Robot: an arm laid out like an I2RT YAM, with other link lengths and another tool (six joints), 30 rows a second.
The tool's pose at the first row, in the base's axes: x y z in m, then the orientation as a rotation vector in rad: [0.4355 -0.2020 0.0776 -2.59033 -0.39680 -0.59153]
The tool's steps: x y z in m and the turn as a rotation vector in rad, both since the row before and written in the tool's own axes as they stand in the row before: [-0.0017 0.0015 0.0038 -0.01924 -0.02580 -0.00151]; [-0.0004 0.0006 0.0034 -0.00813 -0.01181 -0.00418]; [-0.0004 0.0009 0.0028 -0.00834 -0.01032 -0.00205]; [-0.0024 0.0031 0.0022 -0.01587 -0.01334 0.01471]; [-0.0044 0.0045 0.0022 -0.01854 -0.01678 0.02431]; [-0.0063 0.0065 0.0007 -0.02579 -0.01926 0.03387]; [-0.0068 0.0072 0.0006 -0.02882 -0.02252 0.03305]
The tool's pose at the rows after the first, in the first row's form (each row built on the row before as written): [0.4359 -0.2017 0.0732 -2.61861 -0.40340 -0.56563]; [0.4369 -0.2007 0.0700 -2.63062 -0.41120 -0.55455]; [0.4378 -0.2003 0.0672 -2.64236 -0.41567 -0.54470]; [0.4375 -0.2025 0.0633 -2.66348 -0.39719 -0.52814]; [0.4358 -0.2064 0.0582 -2.68867 -0.36602 -0.50479]; [0.4324 -0.2131 0.0531 -2.72150 -0.32086 -0.47720]; [0.4283 -0.2205 0.0479 -2.75735 -0.27649 -0.44570]
